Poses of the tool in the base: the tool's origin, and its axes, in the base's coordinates. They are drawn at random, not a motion.
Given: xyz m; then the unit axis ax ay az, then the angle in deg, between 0 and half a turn.
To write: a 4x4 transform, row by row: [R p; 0 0 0 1], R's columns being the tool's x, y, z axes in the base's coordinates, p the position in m. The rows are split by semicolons. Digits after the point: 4 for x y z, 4 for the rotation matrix.
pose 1, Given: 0.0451 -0.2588 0.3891 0.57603 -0.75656 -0.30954 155.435
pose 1, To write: -0.2759 -0.7035 -0.6550 0.0451; -0.9608 0.1835 0.2077 -0.2588; -0.0259 0.6866 -0.7265 0.3891; 0 0 0 1
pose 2, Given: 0.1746 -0.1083 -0.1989 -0.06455 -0.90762 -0.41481 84.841
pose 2, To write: 0.0937 0.4664 -0.8796 0.1746; -0.3598 0.8396 0.4069 -0.1083; 0.9283 0.2783 0.2465 -0.1989; 0 0 0 1
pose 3, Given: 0.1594 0.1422 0.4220 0.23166 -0.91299 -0.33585 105.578
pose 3, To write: -0.2005 0.0552 -0.9781 0.1594; -0.5918 0.7888 0.1658 0.1422; 0.7808 0.6121 -0.1255 0.4220; 0 0 0 1
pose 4, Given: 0.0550 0.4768 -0.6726 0.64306 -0.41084 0.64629 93.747
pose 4, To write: 0.3752 -0.9264 0.0328 0.0550; 0.3634 0.1145 -0.9246 0.4768; 0.8527 0.3588 0.3796 -0.6726; 0 0 0 1
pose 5, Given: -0.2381 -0.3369 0.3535 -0.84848 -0.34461 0.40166 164.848
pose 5, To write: 0.4496 0.4696 -0.7598 -0.2381; 0.6796 -0.7319 -0.0502 -0.3369; -0.5797 -0.4938 -0.6482 0.3535; 0 0 0 1
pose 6, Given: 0.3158 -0.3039 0.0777 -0.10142 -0.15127 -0.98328 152.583
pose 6, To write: -0.8683 0.4817 0.1186 0.3158; -0.4238 -0.8445 0.3275 -0.3039; 0.2579 0.2341 0.9374 0.0777; 0 0 0 1
